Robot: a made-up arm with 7 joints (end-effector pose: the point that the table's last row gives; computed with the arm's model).
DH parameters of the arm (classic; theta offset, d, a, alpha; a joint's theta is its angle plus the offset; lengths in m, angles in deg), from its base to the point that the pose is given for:
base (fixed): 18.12 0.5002 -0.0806 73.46
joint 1: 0 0.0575 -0.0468 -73.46
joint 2: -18.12 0.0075 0.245 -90
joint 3: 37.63 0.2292 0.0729 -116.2
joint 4: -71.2 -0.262 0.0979 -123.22
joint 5: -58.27 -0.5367 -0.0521 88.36
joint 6: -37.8 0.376 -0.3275 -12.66
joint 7: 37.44 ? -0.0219 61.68
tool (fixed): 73.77 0.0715 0 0
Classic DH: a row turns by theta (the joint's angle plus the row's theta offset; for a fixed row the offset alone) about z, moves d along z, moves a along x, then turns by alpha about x.
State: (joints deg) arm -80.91 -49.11 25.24 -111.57 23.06 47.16 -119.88
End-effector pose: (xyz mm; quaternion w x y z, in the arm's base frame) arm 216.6 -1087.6 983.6 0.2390 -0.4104 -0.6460 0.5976
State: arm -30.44 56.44 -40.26 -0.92 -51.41 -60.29 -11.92
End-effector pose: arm -591.6 790.3 584.9 0.8457 0.2621 -0.0337 -0.4636
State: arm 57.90 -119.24 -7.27 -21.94 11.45 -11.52 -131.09
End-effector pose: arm -200.4 -566.4 1319.9 0.1590 0.6146 0.6255 -0.4536
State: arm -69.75 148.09 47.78 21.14 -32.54 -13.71 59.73
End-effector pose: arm -448.7 -529.9 1534.4 0.3248 0.6658 0.6461 0.1839
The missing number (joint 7, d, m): -0.9333
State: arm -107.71 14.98 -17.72 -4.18 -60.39 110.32 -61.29
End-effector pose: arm -511.3 661.8 815.8 0.9261 0.2558 0.1954 -0.1969
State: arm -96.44 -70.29 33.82 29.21 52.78 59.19 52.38
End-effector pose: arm 506.3 -262.0 -373.3 0.7387 -0.0533 -0.6558 0.1466
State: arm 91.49 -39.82 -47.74 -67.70 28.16 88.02 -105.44
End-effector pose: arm -421.2 -130.7 -191.9 0.2744 0.8611 -0.1128 0.4130
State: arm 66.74 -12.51 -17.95 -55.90 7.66 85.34 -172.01
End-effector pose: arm -842.2 -285.9 268.6 0.8785 0.4631 0.0421 -0.1097
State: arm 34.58 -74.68 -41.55 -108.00 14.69 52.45 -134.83
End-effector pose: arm -839.6 -534.2 834.1 0.7642 0.5162 0.2867 -0.2597
